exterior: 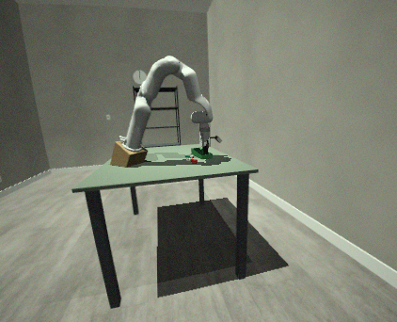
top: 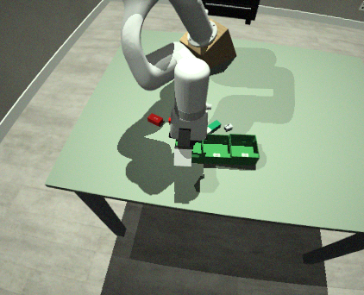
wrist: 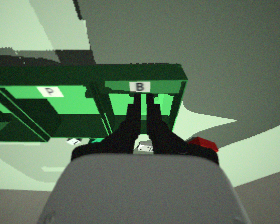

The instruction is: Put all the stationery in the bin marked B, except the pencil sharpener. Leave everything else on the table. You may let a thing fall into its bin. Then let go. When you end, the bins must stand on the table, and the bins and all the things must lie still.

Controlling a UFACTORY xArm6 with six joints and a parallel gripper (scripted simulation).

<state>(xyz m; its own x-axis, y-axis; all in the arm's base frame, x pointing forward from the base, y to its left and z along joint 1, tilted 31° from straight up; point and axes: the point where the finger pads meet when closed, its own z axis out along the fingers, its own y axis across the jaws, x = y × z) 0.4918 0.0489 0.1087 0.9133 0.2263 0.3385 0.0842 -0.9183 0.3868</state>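
Right now my hand is 10 mm past the joined green bins, 90 mm to the right of it and 10 mm above it. From my hand the other things lie so: grey-white piece: 120 mm behind, 120 mm to the left, 30 mm below; then red die: 120 mm behind, 70 mm to the right, 30 mm below; then white domino: 140 mm behind, 30 mm to the right, 30 mm below.
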